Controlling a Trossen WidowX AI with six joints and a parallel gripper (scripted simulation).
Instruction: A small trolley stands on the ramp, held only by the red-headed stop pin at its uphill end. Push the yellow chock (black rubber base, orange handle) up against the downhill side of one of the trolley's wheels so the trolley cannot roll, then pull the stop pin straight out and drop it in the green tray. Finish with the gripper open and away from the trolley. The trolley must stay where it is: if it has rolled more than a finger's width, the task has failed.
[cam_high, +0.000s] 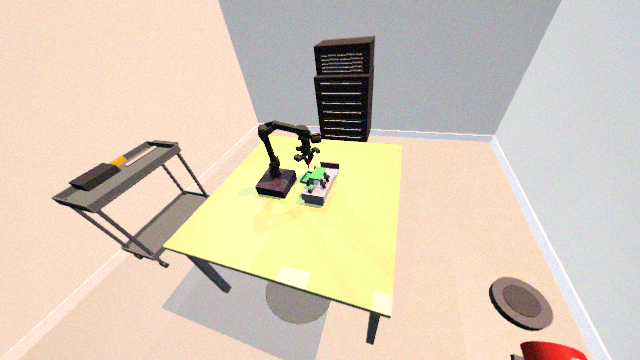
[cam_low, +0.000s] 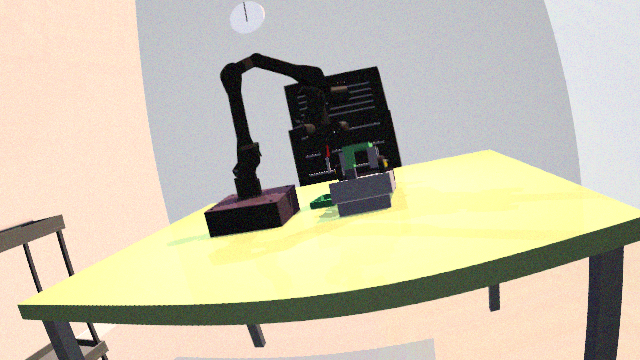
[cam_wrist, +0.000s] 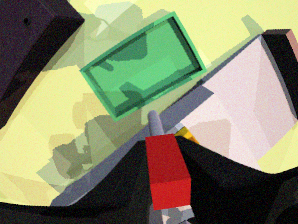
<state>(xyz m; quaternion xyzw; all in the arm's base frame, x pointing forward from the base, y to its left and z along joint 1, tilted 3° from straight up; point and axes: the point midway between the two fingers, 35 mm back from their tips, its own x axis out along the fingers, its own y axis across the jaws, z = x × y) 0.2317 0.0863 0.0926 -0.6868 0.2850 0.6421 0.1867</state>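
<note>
The yellow chock lies 5 cm below my gripper tip, 5 cm ahead of it and 3 cm to the right of it. From my gripper tip the other things lie so: stop pin: right at my gripper tip; then grey ramp: 11 cm to the right, 10 cm ahead, 9 cm below; then green trolley: 11 cm to the right, 10 cm ahead, 2 cm below.
</note>
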